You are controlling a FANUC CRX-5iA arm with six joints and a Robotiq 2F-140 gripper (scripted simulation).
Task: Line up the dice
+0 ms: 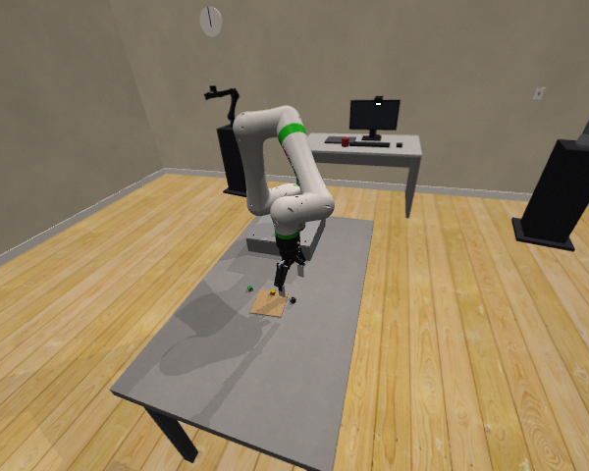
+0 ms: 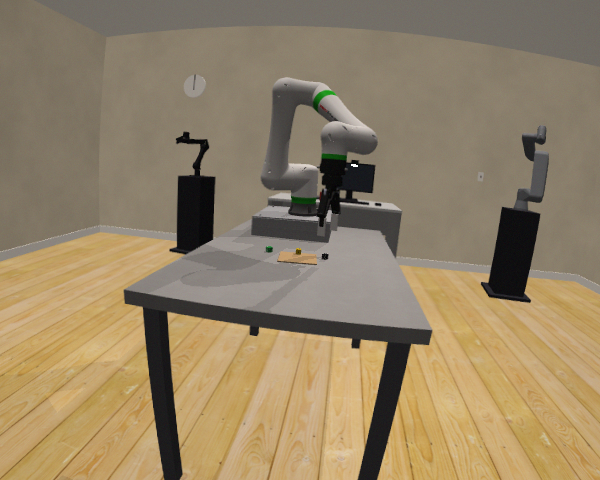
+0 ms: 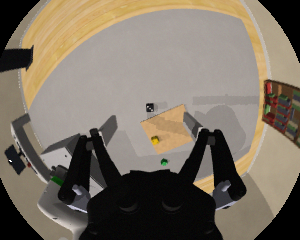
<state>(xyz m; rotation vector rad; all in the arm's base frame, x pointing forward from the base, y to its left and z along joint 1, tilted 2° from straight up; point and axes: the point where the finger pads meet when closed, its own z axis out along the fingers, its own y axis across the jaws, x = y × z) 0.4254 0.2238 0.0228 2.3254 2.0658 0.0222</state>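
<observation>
Now: the black die 10 cm below my hand. From my hand the other things lie so: tan mat (5 cm ahead, 9 cm to the right, 11 cm below); green die (2 cm ahead, 22 cm to the right, 10 cm below); yellow die (11 cm to the right, 10 cm below).
</observation>
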